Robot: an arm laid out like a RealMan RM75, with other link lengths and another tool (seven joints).
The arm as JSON. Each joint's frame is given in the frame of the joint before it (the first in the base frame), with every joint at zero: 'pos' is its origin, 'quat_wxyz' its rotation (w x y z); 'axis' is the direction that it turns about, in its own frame. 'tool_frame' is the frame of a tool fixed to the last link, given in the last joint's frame.
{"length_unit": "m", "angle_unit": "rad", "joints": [
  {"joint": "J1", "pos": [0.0, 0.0, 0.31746], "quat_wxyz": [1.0, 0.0, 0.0, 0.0], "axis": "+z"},
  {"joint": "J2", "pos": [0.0, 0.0, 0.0], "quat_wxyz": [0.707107, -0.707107, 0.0, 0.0], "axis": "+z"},
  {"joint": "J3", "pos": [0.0, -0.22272, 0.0], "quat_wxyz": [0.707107, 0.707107, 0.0, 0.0], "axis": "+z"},
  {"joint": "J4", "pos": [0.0, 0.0, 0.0], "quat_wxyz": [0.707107, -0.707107, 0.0, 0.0], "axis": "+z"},
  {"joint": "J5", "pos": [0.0, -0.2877, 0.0], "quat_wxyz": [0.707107, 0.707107, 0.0, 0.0], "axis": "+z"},
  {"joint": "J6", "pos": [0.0, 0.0, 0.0], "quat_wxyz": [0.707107, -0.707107, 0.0, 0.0], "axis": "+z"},
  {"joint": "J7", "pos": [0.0, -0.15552, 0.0], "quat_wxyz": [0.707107, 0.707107, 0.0, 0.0], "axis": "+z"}
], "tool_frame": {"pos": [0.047, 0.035, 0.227], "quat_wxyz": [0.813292, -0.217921, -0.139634, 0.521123]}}
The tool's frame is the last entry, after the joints.
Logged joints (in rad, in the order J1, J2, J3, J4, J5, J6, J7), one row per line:
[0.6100, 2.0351, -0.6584, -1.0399, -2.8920, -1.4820, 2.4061]
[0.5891, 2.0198, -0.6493, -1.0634, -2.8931, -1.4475, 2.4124]
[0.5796, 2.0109, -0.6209, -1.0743, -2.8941, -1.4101, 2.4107]
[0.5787, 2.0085, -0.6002, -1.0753, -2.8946, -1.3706, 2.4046]
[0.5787, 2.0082, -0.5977, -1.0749, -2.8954, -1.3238, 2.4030]
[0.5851, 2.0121, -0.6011, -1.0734, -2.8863, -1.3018, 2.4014]
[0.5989, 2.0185, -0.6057, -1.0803, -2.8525, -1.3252, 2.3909]
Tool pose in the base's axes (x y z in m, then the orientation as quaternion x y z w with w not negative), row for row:
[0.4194, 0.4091, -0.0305, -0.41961, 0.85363, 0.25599, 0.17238]
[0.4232, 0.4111, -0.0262, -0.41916, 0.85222, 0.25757, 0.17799]
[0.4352, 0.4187, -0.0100, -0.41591, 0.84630, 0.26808, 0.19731]
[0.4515, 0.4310, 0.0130, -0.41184, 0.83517, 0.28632, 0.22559]
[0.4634, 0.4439, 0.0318, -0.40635, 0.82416, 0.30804, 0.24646]
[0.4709, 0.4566, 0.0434, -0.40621, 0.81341, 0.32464, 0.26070]
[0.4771, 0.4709, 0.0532, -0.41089, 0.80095, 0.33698, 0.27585]
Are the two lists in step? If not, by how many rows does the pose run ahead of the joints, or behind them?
The pose runs 2 rows behind the joints: the pose in row i belongs to the joints in row i - 2.
